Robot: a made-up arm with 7 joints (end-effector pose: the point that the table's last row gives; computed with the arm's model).
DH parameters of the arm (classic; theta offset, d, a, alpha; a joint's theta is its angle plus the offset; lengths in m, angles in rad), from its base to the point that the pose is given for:
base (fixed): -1.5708 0.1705 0 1.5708
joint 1: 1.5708 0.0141 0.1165 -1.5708
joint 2: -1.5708 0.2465 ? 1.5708
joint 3: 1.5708 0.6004 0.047 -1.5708
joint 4: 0 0.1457 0.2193 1.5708
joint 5: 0 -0.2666 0.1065 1.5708
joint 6: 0 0.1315 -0.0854 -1.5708
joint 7: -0.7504 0 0.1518 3.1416
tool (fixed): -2.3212 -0.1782 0 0
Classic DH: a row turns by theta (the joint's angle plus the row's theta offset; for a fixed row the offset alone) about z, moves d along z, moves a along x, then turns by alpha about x.
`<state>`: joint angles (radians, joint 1 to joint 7).
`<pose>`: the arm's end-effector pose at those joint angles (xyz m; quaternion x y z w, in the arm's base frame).
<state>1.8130 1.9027 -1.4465 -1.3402 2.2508 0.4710 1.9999</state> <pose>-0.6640 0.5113 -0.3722 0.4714 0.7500 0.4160 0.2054</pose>
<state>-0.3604 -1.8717 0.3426 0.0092 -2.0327 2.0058 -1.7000</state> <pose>0.0129 0.1000 0.5109 -0.9207 0.1163 -0.3486 0.1313</pose>
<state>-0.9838 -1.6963 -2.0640 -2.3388 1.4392 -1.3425 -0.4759</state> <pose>1.1022 0.2319 0.8165 0.5741 0.7121 -0.3021 0.2684</pose>
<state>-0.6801 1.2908 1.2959 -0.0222 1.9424 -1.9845 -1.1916</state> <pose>-0.2676 0.1467 -0.2830 -0.4323 -0.3180 -0.1773 0.8250</pose>
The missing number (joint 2, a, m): 0.071
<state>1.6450 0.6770 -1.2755 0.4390 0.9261 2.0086 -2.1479</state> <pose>-0.1290 0.2598 -0.2179 -0.0077 -0.9739 -0.0425 0.2226</pose>
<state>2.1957 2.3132 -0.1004 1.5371 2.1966 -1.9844 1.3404</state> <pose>-0.5955 0.1774 0.0900 -0.1367 0.8279 -0.1009 0.5345</pose>
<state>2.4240 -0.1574 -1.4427 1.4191 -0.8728 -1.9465 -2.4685</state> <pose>-0.0652 -0.1119 0.2371 0.6435 -0.2806 0.2345 0.6725</pose>
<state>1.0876 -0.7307 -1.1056 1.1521 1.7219 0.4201 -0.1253</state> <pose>0.0086 0.1911 -0.3091 -0.5086 0.1693 -0.2161 0.8161</pose>
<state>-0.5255 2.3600 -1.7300 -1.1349 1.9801 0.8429 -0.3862</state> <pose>-0.3417 -0.2375 1.3690 -0.0544 0.5819 0.3711 0.7216</pose>
